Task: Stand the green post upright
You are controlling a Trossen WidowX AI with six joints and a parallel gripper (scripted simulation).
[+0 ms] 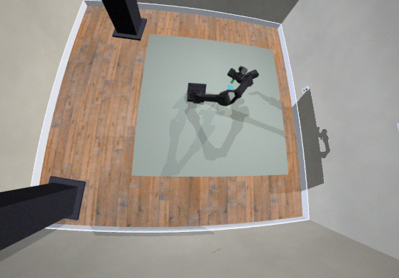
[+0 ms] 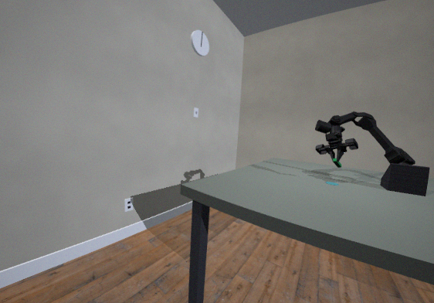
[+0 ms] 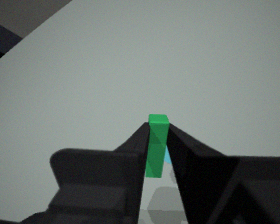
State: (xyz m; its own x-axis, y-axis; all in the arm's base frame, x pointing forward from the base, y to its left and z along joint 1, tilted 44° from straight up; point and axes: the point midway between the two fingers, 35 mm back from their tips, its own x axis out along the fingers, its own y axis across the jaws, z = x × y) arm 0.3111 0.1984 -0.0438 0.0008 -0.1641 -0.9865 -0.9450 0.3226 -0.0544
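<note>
Right now the cyan circle is 140 mm below my hand and 20 mm to the right of it. From my hand the other things lie so: green post: 40 mm below, 10 mm behind.
</note>
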